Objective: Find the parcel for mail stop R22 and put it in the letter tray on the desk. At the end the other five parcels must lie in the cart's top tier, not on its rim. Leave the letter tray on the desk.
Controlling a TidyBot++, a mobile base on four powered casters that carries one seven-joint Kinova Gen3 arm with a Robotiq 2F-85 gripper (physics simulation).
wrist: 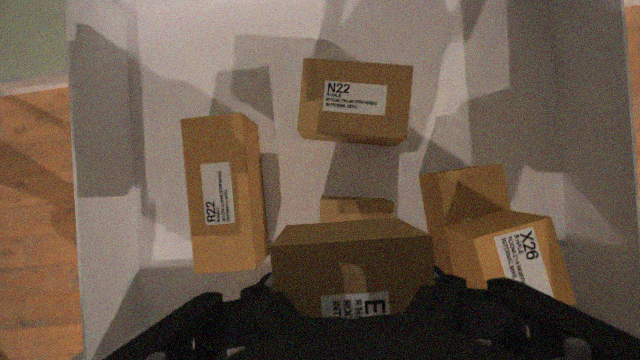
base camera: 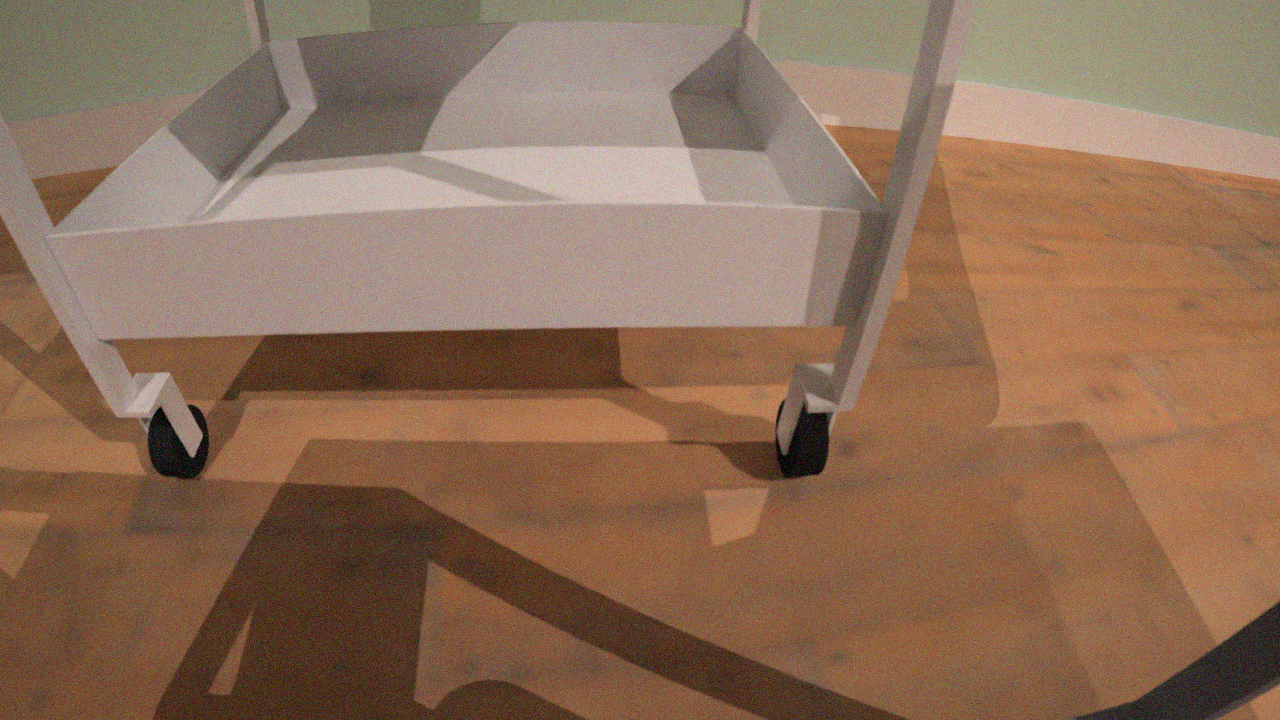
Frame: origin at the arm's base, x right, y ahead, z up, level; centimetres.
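Seen in the pictures: gripper, between the fingertips: (wrist: 349, 277).
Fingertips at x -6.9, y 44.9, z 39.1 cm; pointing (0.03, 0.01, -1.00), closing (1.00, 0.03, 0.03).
A point is followed by its place in that frame.
In the wrist view my gripper (wrist: 349, 277) @(x -6.9, y 44.9, z 39.1 cm) is shut on a brown parcel (wrist: 350, 255) @(x -7.0, y 47.5, z 44.6 cm) whose label shows a letter E, the rest hidden. It is held above the cart's top tier (wrist: 107, 220) @(x -27.9, y 47.7, z 30.4 cm). The R22 parcel (wrist: 215, 195) @(x -17.3, y 49.6, z 31.8 cm) lies in the tier at the left, label up. The N22 parcel (wrist: 355, 102) @(x -5.4, y 56.6, z 31.6 cm) lies farther up. The X26 parcel (wrist: 515, 255) @(x 3.6, y 45.1, z 36.8 cm) is at the right, tilted against another parcel (wrist: 465, 195) @(x 3.0, y 48.6, z 31.8 cm) whose label does not show. A further parcel (wrist: 357, 207) @(x -5.6, y 48.0, z 31.6 cm) is mostly hidden behind the held one. The letter tray and desk do not show.
In the base view the cart's lower tier (base camera: 465, 268) @(x -4.8, y 36.5, z -23.0 cm) stands between its posts (base camera: 926, 116) @(x 15.0, y 35.8, z -14.1 cm), on black casters (base camera: 803, 438) @(x 13.9, y 36.5, z -35.3 cm). A green wall (base camera: 1118, 62) @(x 87.2, y 102.7, z -23.2 cm) with a pale skirting board (base camera: 1074, 116) @(x 80.4, y 100.8, z -33.5 cm) is behind it. Wooden floor (base camera: 1118, 295) @(x 60.2, y 58.9, z -39.7 cm) lies around the cart. A dark arm-like shape (base camera: 1226, 676) shows at bottom right.
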